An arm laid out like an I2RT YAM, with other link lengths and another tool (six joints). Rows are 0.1 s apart.
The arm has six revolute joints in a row. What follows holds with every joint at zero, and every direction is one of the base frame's.
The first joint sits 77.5 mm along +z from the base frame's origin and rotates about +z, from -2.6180 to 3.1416 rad.
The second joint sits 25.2 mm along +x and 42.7 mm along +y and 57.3 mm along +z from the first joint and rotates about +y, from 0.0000 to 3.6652 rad.
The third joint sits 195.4 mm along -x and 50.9 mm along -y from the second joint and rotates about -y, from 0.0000 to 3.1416 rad.
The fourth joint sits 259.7 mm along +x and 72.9 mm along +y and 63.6 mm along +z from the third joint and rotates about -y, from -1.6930 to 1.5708 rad.
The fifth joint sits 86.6 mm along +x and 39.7 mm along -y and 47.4 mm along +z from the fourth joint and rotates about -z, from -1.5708 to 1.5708 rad.
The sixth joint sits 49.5 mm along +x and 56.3 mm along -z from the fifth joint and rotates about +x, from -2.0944 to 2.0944 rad.
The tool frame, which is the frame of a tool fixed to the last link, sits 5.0 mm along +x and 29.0 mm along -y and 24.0 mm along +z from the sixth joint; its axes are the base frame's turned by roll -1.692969, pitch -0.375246 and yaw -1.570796 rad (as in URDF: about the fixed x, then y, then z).
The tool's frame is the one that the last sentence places.
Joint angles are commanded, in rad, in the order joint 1, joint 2, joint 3, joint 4, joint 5, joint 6. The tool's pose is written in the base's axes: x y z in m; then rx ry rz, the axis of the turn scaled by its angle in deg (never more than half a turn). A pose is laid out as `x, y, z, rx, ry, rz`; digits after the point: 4 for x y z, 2 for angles.
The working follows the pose.
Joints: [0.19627, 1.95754, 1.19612, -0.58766, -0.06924, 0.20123]
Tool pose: 0.3646, 0.0680, 0.0448, -143.98, 97.56, -3.23
Where each joint sits with the arm in this pose, in the base's axes (m; each line is computed from the numbers above, not from the rounded line before):
joint 1: 0.0000 0.0000 0.0775
joint 2: 0.0164 0.0468 0.1348
joint 3: 0.0986 0.0112 0.3158
joint 4: 0.3118 0.1280 0.1826
joint 5: 0.3836 0.1018 0.1086
joint 6: 0.3397 0.0965 0.0480
the tool: 0.3646 0.0680 0.0448

